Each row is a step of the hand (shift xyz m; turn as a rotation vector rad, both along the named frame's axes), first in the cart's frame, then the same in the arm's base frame.
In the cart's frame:
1: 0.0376 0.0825 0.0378 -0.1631 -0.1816 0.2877
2: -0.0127 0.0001 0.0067 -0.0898 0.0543 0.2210
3: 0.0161 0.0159 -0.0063 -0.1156 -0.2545 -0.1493
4: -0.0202 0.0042 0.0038 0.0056 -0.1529 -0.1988
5: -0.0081 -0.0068 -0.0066 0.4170 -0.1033 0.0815
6: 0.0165 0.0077 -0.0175 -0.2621 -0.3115 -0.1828
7: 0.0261 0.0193 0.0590 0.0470 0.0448 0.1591
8: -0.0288 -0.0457 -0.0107 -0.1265 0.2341 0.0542
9: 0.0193 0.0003 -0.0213 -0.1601 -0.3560 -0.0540
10: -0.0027 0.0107 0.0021 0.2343 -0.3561 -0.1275
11: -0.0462 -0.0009 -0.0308 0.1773 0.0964 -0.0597
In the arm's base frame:
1: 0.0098 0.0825 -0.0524 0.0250 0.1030 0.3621
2: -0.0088 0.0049 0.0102 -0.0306 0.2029 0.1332
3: 0.0052 0.0056 -0.0222 -0.0400 -0.2797 0.1435
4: -0.0178 0.0051 0.0098 0.0062 -0.2504 -0.0130
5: -0.0062 -0.0096 0.0050 0.4249 0.0082 -0.1029
6: 0.0055 -0.0082 -0.0232 -0.1522 -0.3455 0.2379
7: 0.0327 0.0585 0.0065 0.0711 0.1526 0.0344
8: -0.0091 -0.0380 0.0388 -0.1882 0.1871 -0.0576
9: 0.0098 -0.0158 -0.0220 -0.0065 -0.2715 0.2855
10: -0.0061 0.0083 -0.0044 0.3082 -0.3183 0.0411
11: -0.0487 -0.0256 0.0074 0.0933 0.0195 -0.1876

